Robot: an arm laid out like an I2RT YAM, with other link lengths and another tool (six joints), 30 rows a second.
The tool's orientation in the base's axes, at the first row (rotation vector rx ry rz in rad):
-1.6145 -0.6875 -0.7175
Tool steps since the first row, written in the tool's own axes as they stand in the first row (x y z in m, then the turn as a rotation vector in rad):
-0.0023 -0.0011 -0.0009 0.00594 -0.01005 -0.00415
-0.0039 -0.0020 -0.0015 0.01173 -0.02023 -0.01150
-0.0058 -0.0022 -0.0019 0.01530 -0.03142 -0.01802
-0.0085 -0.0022 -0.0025 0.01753 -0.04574 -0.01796
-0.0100 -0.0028 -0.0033 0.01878 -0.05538 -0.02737
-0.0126 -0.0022 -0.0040 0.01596 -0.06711 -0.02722
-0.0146 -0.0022 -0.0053 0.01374 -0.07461 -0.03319
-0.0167 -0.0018 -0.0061 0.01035 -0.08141 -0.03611
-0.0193 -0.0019 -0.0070 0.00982 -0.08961 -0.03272
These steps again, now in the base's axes. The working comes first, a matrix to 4 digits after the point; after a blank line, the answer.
The tool's axes in the first row as the columns of a matrix, in the base's axes (used below as rounded here):
0.6375 0.7661 0.0816
0.0488 -0.1458 0.9881
0.7689 -0.6260 -0.1303

-0.0024 -0.0008 -0.0010 -0.00425 -0.00235 0.01140
-0.0041 -0.0014 -0.0016 -0.00896 -0.00784 0.02318
-0.0055 -0.0018 -0.0028 -0.01579 -0.01248 0.03378
-0.0073 -0.0026 -0.0048 -0.02533 -0.01022 0.04445
-0.0088 -0.0033 -0.0055 -0.03269 -0.01805 0.05267
-0.0100 -0.0042 -0.0078 -0.04346 -0.01633 0.05783
-0.0114 -0.0056 -0.0092 -0.05111 -0.02125 0.06160
-0.0125 -0.0066 -0.0109 -0.05872 -0.02331 0.06363
-0.0143 -0.0076 -0.0127 -0.06506 -0.01879 0.06791

